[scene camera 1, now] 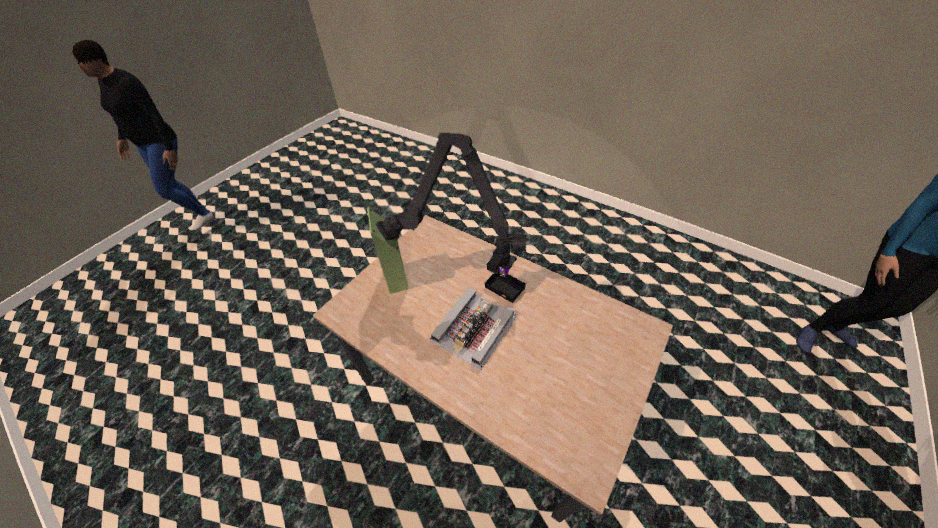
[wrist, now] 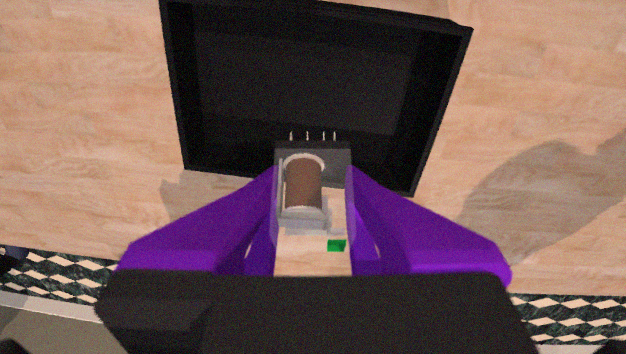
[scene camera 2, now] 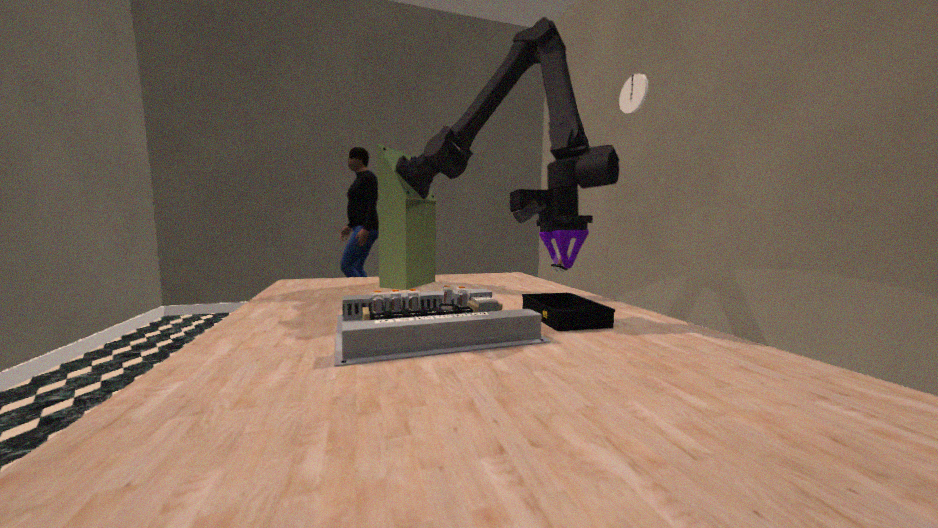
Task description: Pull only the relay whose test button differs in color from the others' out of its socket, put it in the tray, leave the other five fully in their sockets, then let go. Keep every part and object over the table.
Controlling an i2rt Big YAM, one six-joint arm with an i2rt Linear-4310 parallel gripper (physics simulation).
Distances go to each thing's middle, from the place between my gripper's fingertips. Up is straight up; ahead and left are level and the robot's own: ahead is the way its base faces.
I see my gripper 8 cm short of the grey panel [scene camera 2: 338, 360], 26 cm to the left of it and 10 cm above it.
